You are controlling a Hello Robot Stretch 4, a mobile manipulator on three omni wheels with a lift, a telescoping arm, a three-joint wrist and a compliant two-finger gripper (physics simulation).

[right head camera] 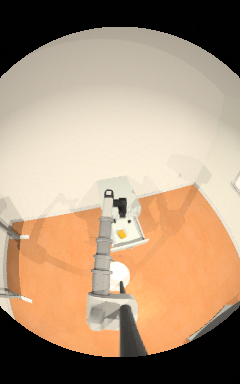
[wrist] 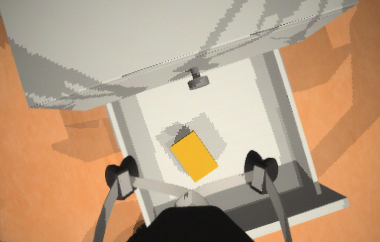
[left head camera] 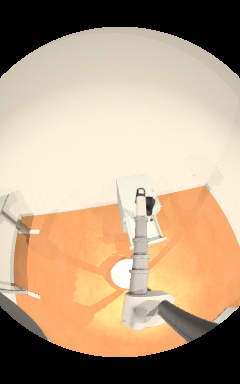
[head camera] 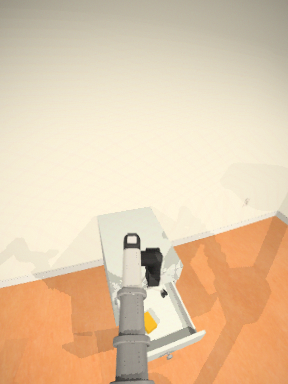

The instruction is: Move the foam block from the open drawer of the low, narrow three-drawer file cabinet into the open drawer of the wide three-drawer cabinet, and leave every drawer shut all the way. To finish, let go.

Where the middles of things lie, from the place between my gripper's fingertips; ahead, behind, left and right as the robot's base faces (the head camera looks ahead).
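Relative to the yellow foam block (wrist: 193, 155), my gripper is 3 cm past it, 1 cm to the left of it and 25 cm above it.
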